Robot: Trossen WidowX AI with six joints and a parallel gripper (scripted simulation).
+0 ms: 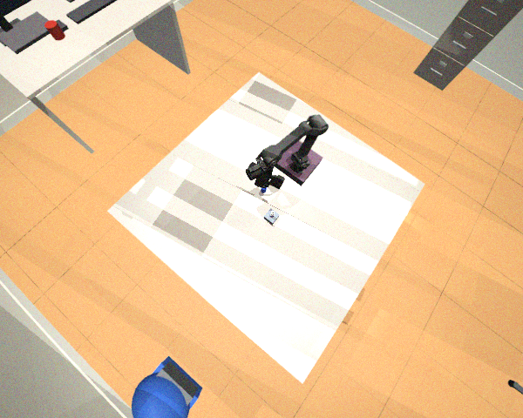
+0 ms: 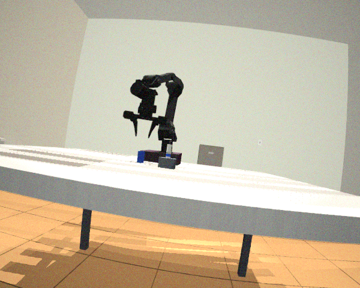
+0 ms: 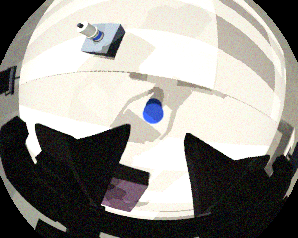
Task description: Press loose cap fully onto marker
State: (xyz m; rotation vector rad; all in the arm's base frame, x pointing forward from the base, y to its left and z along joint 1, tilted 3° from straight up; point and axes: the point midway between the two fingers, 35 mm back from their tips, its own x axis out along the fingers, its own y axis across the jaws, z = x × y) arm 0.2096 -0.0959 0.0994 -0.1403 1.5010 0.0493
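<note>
Right now the blue cap is 8 cm below my gripper tip and 1 cm to the left of it. Also, from my gripper tip: grey holder block: 13 cm to the left, 11 cm ahead, 9 cm below.
</note>
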